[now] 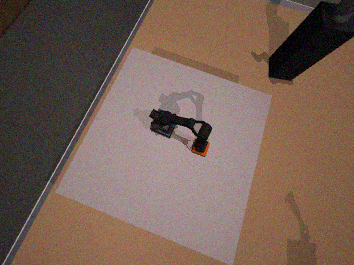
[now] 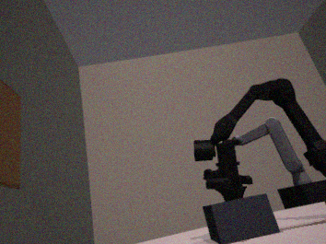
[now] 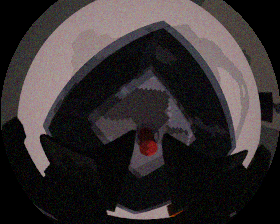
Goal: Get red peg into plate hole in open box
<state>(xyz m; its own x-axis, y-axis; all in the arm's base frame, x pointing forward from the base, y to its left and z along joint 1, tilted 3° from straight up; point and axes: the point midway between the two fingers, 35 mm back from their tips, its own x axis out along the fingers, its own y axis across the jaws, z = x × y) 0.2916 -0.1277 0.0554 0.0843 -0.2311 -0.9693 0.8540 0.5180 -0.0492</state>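
Right now my gripper tip is 10 mm to the right of the red peg and 10 mm above it. The rest, counted from my gripper tip: grey plate: 20 mm below; dark box: 40 mm below.
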